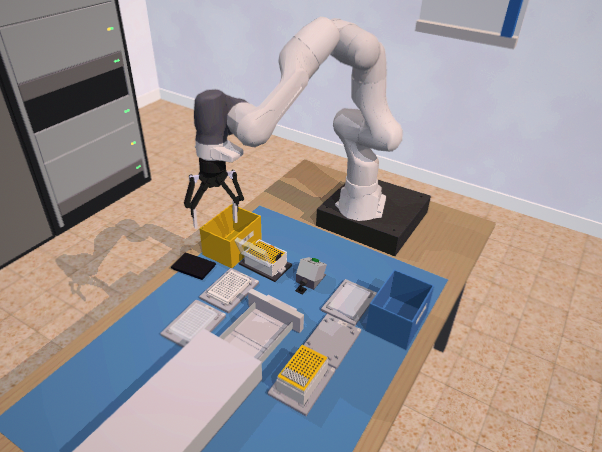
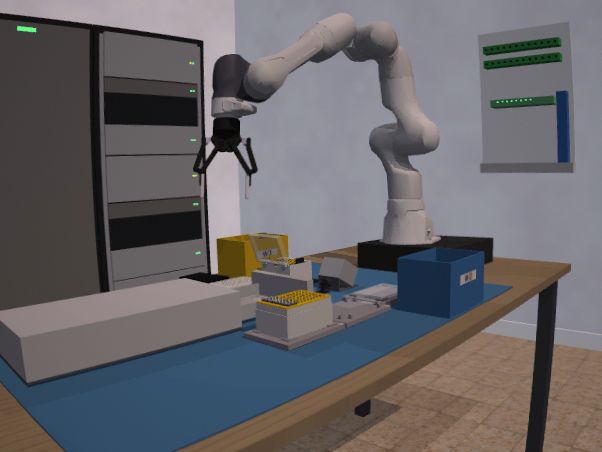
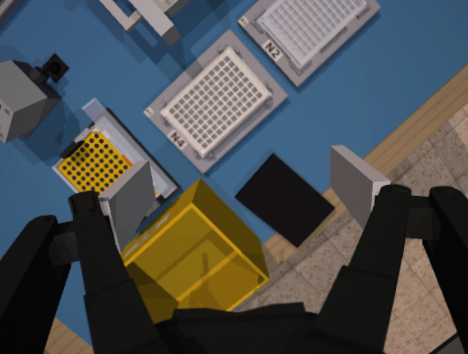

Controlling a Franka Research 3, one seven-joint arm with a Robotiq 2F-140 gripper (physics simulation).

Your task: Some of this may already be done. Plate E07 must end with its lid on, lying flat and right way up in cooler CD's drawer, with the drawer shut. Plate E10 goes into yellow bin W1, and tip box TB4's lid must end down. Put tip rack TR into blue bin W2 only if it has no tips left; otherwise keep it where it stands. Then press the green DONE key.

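My gripper (image 1: 215,222) (image 2: 225,196) (image 3: 240,173) is open and empty, high above the yellow bin's side. A black plate (image 1: 193,265) (image 2: 204,277) (image 3: 285,200) lies outside yellow bin W1 (image 1: 217,245) (image 2: 232,257) (image 3: 230,215), smooth face up, partly over the table edge; its label is not readable. The tip box (image 1: 267,252) (image 3: 95,165) has its clear lid (image 2: 270,245) raised, leaning towards W1. The cooler (image 1: 185,395) (image 2: 125,315) has its drawer (image 1: 257,332) open, without a plate. The tip rack (image 1: 302,367) (image 2: 295,310) shows grey tips in some rows. The green key (image 1: 315,260) is on a grey box.
White plates sit on nest N4 (image 1: 206,297) (image 3: 204,165) and nest N2 (image 1: 167,332) (image 3: 298,80). A pale, flat plate or lid (image 1: 350,300) lies on a nest beside blue bin W2 (image 1: 390,320) (image 2: 425,285). A bare nest (image 1: 332,340) adjoins the tip rack's nest.
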